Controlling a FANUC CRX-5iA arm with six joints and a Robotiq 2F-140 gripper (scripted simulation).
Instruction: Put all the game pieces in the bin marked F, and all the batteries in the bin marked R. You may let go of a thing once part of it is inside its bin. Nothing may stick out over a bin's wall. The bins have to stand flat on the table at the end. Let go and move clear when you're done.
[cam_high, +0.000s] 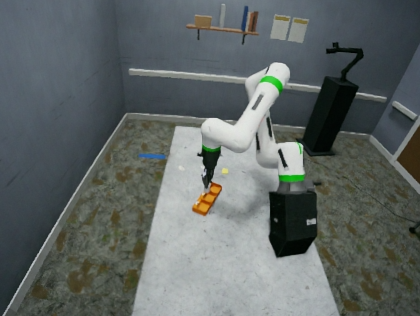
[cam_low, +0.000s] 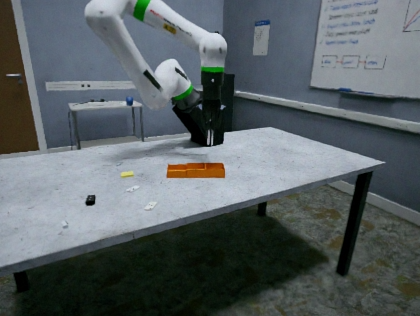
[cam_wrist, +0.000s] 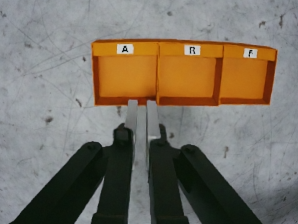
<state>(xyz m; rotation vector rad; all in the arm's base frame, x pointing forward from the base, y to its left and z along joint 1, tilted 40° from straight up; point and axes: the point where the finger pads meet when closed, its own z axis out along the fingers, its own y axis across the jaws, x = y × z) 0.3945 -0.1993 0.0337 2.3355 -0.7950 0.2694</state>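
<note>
The orange bin block is 30 mm behind my hand, 60 mm to the right of it and 150 mm below it. Round my hand: white domino: 110 mm ahead, 360 mm to the right, 160 mm below; yellow flat piece: 190 mm behind, 310 mm to the right, 160 mm below; black battery: 60 mm behind, 500 mm to the right, 160 mm below.
</note>
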